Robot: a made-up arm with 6 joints.
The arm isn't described. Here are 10 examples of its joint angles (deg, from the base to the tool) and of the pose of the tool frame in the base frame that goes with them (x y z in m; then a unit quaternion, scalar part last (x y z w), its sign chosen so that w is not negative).
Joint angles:
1: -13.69 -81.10 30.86 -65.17 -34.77 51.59
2: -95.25 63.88 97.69 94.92 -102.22 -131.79
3: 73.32 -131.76 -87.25 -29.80 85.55 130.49
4: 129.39 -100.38 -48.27 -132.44 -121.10 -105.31
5: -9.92 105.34 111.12 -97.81 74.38 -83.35
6: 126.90 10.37 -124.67 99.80 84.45 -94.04
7: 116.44 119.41 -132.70 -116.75 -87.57 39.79
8: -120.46 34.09 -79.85 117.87 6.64 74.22
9: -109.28 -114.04 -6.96 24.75 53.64 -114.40
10: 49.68 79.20 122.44 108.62 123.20 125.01
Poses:
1: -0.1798 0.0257 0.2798 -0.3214 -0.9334 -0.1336 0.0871
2: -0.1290 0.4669 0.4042 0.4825 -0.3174 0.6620 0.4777
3: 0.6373 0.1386 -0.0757 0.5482 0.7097 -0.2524 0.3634
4: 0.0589 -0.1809 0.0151 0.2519 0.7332 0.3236 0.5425
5: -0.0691 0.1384 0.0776 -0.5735 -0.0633 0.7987 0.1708
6: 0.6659 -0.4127 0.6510 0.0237 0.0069 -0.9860 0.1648
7: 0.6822 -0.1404 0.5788 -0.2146 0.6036 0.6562 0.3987
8: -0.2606 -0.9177 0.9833 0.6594 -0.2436 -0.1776 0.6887
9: -0.0199 0.2117 0.1525 -0.1623 -0.4107 0.7375 0.5111
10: 0.3015 0.3765 0.0332 -0.3301 0.0227 0.6907 0.6430
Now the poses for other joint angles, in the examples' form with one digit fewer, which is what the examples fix.
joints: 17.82 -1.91 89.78 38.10 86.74 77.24
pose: 0.620 -0.223 0.866 0.824 -0.141 0.538 0.112
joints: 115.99 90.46 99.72 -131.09 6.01 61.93
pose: -0.022 0.190 0.365 -0.402 -0.454 0.018 0.795
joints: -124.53 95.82 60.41 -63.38 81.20 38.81
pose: -0.101 0.201 0.644 -0.060 -0.581 -0.544 0.603
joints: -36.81 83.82 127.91 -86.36 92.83 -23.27
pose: -0.097 0.192 0.200 0.105 0.379 -0.877 0.276
